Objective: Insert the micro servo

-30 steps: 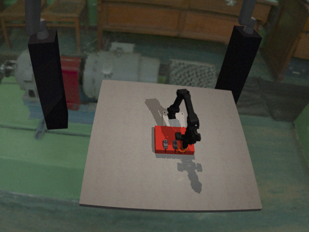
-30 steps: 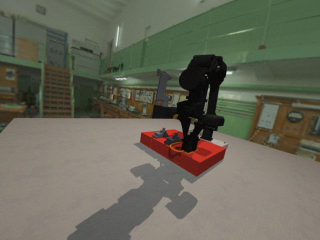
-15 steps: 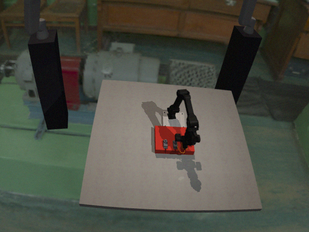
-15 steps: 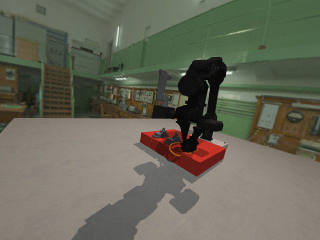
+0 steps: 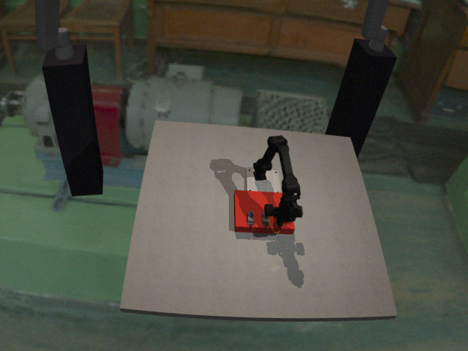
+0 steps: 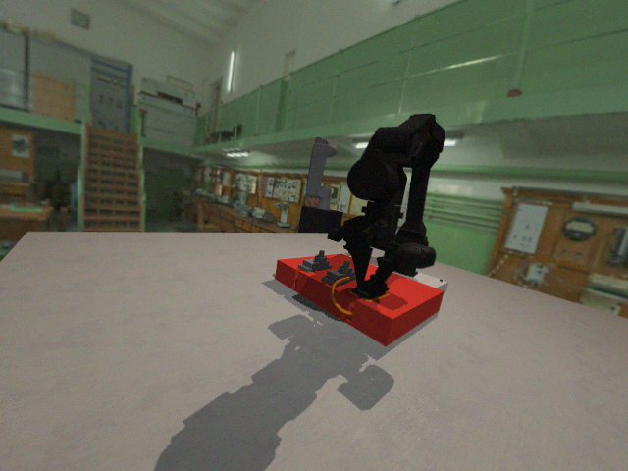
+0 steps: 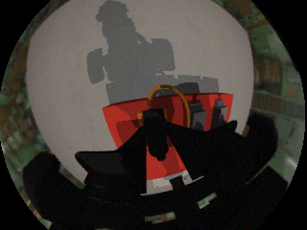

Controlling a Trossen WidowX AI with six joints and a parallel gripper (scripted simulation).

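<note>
Now: gripper tip 14 cm past the red deck, 5 cm to the left of it and 3 cm above it.
</note>
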